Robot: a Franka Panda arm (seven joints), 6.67 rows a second.
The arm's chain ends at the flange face. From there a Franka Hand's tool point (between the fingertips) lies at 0.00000 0.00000 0.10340 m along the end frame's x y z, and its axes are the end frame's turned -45 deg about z.
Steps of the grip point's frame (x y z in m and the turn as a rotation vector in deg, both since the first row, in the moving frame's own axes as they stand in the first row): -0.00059 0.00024 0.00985 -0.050 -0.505 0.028; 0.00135 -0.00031 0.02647 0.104 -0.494 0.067; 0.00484 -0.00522 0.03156 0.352 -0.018 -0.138; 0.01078 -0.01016 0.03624 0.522 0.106 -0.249; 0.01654 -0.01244 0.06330 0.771 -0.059 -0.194; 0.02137 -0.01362 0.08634 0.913 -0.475 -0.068
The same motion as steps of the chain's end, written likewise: 0.00033 -0.00012 0.00985 -0.392 -0.322 0.028; 0.00150 -0.00167 0.02647 -0.276 -0.423 0.067; 0.00020 -0.00669 0.03156 0.236 -0.262 -0.138; 0.00097 -0.01401 0.03624 0.444 -0.294 -0.249; 0.00396 -0.01959 0.06331 0.503 -0.587 -0.194; 0.00725 -0.02418 0.08636 0.310 -0.981 -0.068
